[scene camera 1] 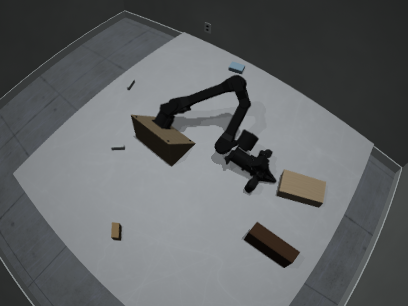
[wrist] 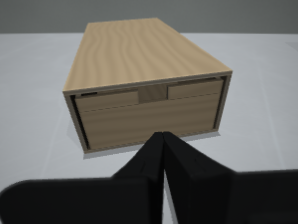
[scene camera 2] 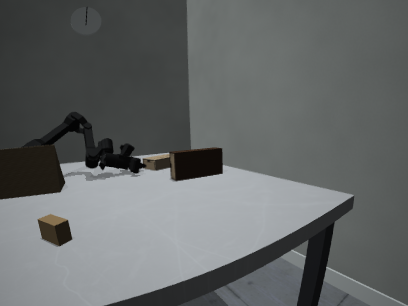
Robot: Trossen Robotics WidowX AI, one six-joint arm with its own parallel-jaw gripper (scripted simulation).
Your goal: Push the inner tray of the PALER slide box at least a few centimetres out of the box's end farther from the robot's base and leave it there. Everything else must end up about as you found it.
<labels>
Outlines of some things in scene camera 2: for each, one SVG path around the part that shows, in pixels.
A wooden cube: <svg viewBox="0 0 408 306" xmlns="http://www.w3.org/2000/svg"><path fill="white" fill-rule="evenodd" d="M37 219L42 239L57 246L72 240L67 219L52 214Z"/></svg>
</labels>
